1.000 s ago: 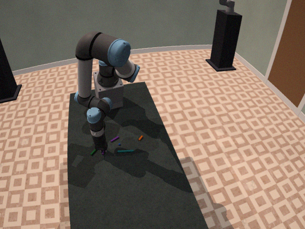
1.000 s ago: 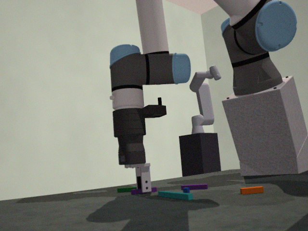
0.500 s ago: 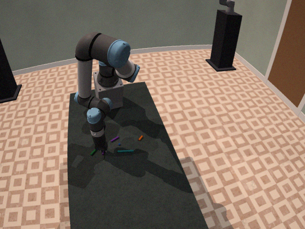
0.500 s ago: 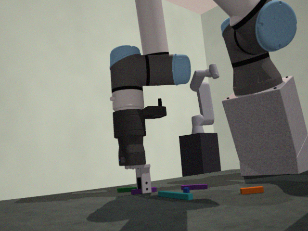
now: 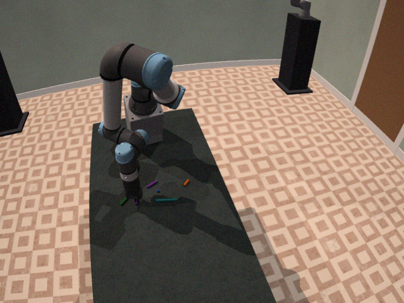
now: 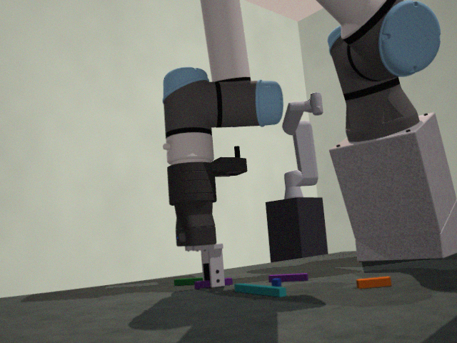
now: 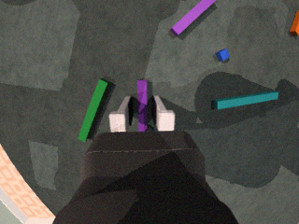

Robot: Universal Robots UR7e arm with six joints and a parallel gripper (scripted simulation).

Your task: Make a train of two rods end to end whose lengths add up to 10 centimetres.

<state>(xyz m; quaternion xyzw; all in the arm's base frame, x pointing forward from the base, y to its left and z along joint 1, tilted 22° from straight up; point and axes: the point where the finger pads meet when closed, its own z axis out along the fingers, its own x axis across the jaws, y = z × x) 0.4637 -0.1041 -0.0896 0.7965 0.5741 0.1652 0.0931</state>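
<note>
My gripper is now 1 cm above the purple rod. Also, from my hand: turquoise rod 13 cm to the left, 4 cm ahead, 1 cm below; small blue rod 11 cm to the left, 3 cm behind, 1 cm below; green rod 6 cm to the right, 1 cm below, 1 cm behind.
</note>
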